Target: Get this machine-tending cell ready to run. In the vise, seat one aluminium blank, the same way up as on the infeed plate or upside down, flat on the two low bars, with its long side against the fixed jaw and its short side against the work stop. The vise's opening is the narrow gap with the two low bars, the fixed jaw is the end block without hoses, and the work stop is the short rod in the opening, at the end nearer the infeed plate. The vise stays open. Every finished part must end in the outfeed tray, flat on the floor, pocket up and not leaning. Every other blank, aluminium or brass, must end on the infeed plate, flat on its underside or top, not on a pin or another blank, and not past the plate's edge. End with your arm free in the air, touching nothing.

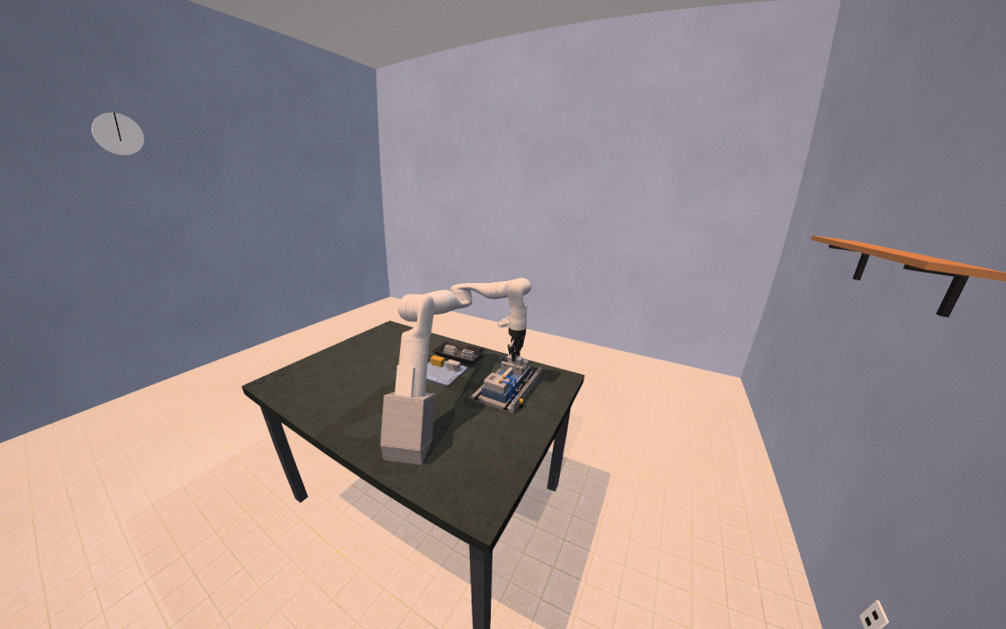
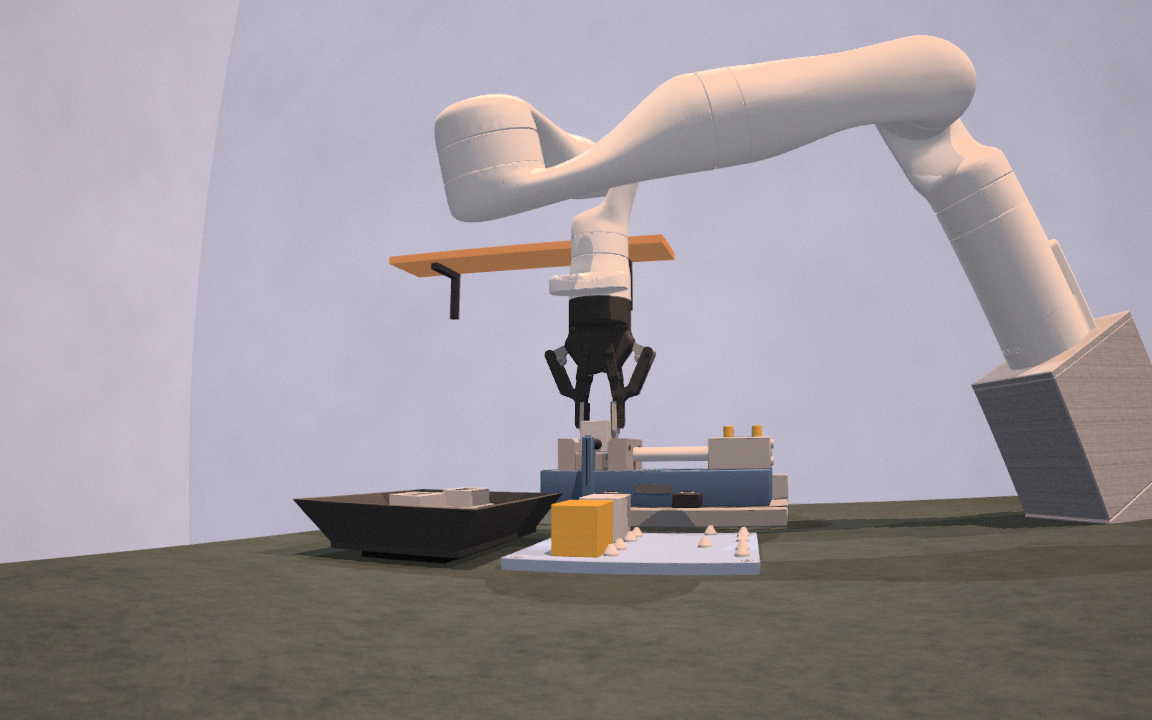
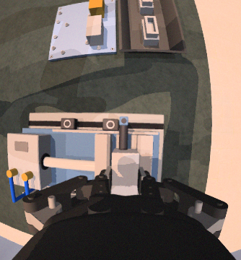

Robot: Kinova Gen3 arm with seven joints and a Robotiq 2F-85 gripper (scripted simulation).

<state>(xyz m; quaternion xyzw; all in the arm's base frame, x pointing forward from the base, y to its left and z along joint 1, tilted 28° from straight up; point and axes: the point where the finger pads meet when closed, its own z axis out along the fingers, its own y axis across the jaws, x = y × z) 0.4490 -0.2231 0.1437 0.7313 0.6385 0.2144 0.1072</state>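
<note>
The fixed jaw is 40 mm below my hand and 30 mm ahead of it. Also, from my hand: vise 80 mm below, 70 mm behind, 10 mm to the left; then work stop rod 50 mm to the left, 30 mm below; then moving jaw 40 mm below, 30 mm behind.
</note>
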